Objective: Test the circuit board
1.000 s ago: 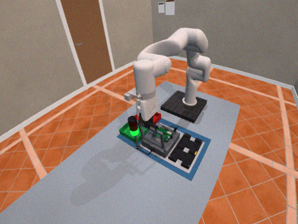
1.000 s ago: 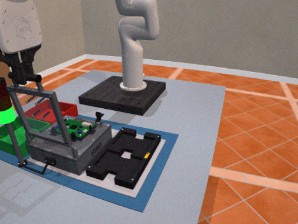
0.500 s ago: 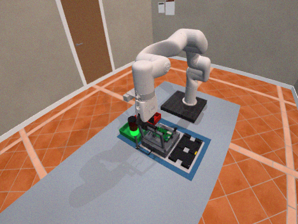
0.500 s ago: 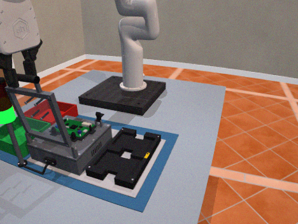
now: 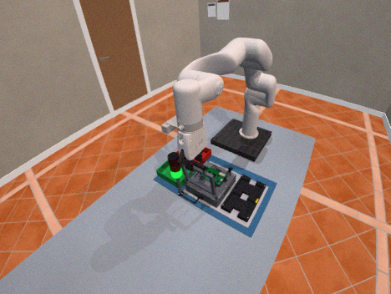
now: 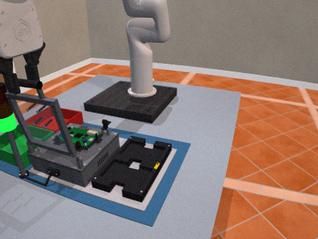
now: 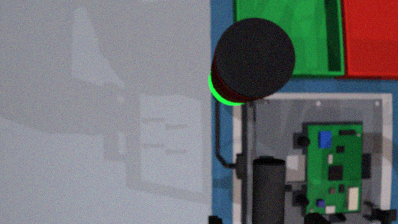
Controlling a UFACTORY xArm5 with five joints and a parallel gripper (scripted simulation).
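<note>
My hand is 13 cm past the green circuit board and 20 cm above it. The rest, counted from my hand: green bin 8 cm behind, 20 cm to the right, 26 cm below; then black catch 19 cm behind, 6 cm to the left, 19 cm below; then clear lid 2 cm behind, 9 cm below.
</note>
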